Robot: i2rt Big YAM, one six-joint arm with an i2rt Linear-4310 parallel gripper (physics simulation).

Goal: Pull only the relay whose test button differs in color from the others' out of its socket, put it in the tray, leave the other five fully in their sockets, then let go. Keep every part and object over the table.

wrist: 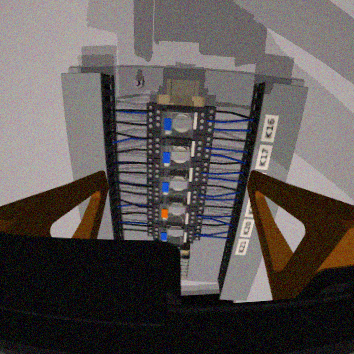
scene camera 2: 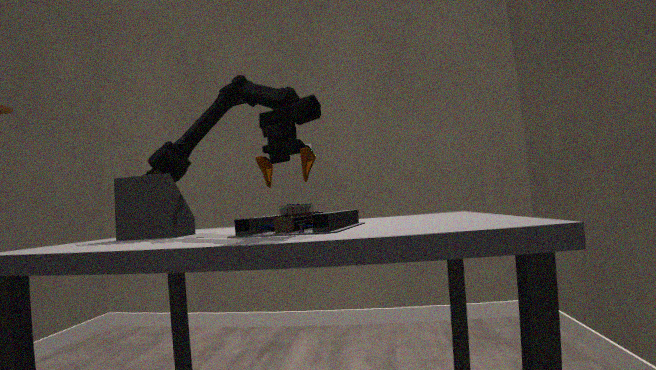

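Note:
What you'd see here is the gripper, along with a panel base plate. And the wrist view has the gripper in it too.

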